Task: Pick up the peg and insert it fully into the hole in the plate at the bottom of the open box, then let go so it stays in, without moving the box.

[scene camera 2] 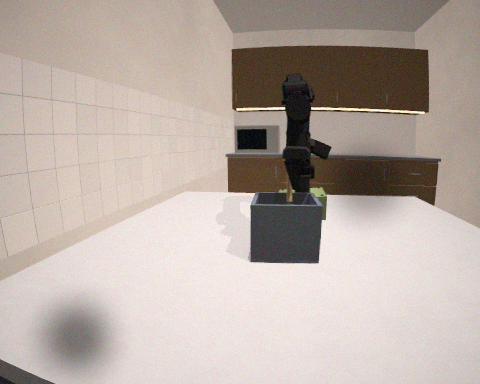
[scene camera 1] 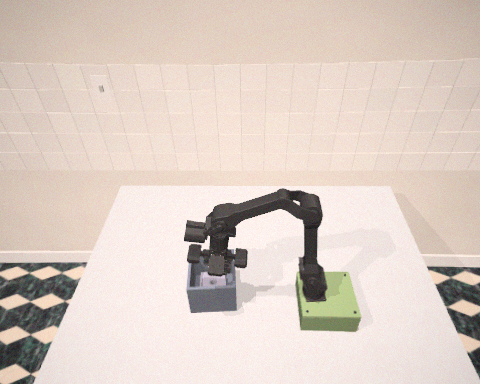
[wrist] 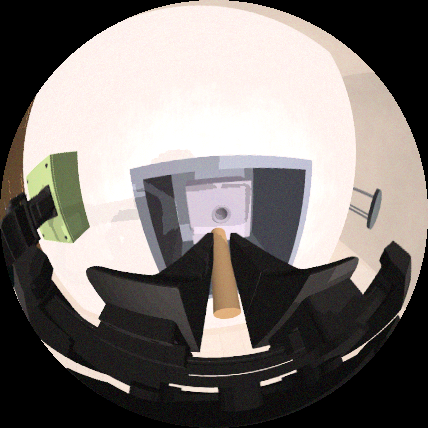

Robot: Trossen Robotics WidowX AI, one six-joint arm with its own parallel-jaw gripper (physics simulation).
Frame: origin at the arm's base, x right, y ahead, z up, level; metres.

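Seen in the pictures: gripper, fingertip midpoint: [scene camera 2: 294, 190] [wrist: 220, 238]; arm's base, link origin: [scene camera 1: 314, 293] [wrist: 47, 202].
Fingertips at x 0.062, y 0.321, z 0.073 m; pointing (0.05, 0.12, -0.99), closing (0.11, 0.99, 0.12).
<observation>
Offsets run from my fingertips to a thing's top centre. "spot": to the spot under its first point. Level surfaces: height alone.
The tan round peg {dx +0.013, dy -0.003, dz +0.052 m} [scene camera 2: 289, 192] [wrist: 226, 285] is held lengthwise between the fingers of my gripper [wrist: 220, 238], which is shut on it. The peg points down over the opening of the grey-blue open box {dx +0.025, dy +0.017, dz -0.018 m} [scene camera 1: 212, 300] [scene camera 2: 285, 232] [wrist: 265, 162], with its lower end near the level of the box's rim. The pale plate {dx +0.025, dy +0.017, dz -0.095 m} [scene camera 1: 205, 280] [wrist: 200, 205] lies at the bottom of the box. Its round hole {spot: dx +0.033, dy +0.016, dz -0.111 m} [scene camera 1: 213, 282] [wrist: 221, 214] shows just beyond the peg's tip in the wrist view, apart from it. My gripper's body hides the peg in scene camera 1.
A green block [scene camera 1: 340, 295] [scene camera 2: 321, 206] [wrist: 72, 200] carries the arm's base, to the right of the box in scene camera 1. The box's walls stand around the space below the gripper. Both stand on the white table {dz -0.156 m} [scene camera 1: 270, 350] [scene camera 2: 200, 310] [wrist: 200, 65].
</observation>
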